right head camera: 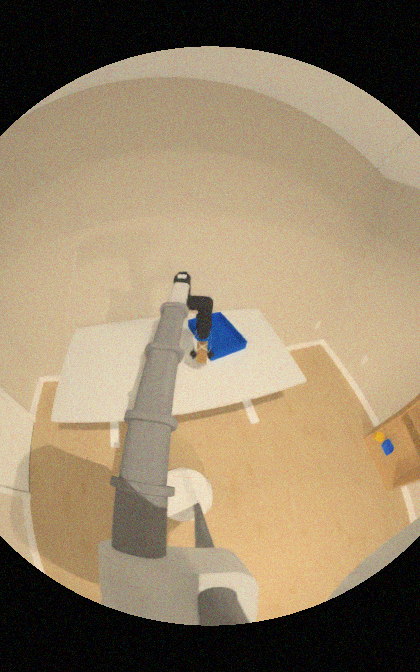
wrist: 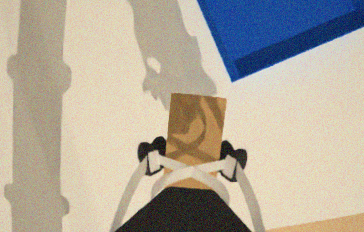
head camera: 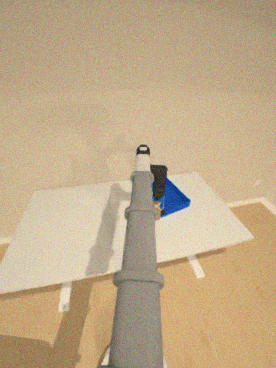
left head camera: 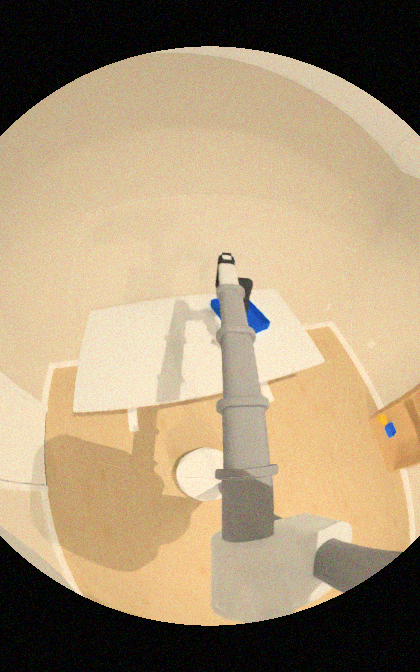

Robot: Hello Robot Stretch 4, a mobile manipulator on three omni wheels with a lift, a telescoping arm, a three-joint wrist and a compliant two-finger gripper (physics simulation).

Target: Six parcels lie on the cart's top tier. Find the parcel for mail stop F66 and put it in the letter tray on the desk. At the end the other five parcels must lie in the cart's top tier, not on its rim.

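Places are measured from the robot's base along level axes (x ahead, y left, z up), in centimetres.
Where they show: gripper, fingertip midpoint: (wrist: pixel 192 151).
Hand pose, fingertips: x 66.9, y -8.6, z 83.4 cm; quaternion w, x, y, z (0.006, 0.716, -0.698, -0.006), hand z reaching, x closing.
After its pixels a point has its place.
My gripper (wrist: pixel 192 151) {x 66.9, y -8.6, z 83.4 cm} (right head camera: pixel 202 354) is shut on a plain brown parcel (wrist: pixel 196 117) {x 71.3, y -8.7, z 88.6 cm} (head camera: pixel 157 212), one fingertip pad on each side of it. No mail stop label can be read on the parcel. The gripper hangs over the white desk (head camera: pixel 60 225) {x 65.6, y 53.6, z 69.2 cm} (left head camera: pixel 115 350) (right head camera: pixel 90 370) (wrist: pixel 305 150) {x 65.4, y -29.2, z 69.2 cm}, beside the near left side of the blue letter tray (head camera: pixel 176 201) {x 92.8, y -28.0, z 69.4 cm} (left head camera: pixel 259 321) (right head camera: pixel 229 338) (wrist: pixel 280 35) {x 85.2, y -22.2, z 69.4 cm}. In the wrist view the tray's corner lies up and to the right of the parcel, with a gap between them. The cart and the other five parcels do not show.
The extended grey arm (head camera: pixel 140 250) {x 23.6, y 0.0, z 125.7 cm} (left head camera: pixel 242 380) (right head camera: pixel 154 395) crosses above the desk and hides part of it. A round white stool (left head camera: pixel 197 475) (right head camera: pixel 195 482) stands before the desk. A wooden shelf unit (left head camera: pixel 397 457) (right head camera: pixel 392 472) with small yellow and blue things is at the right. A wall rises behind the desk.
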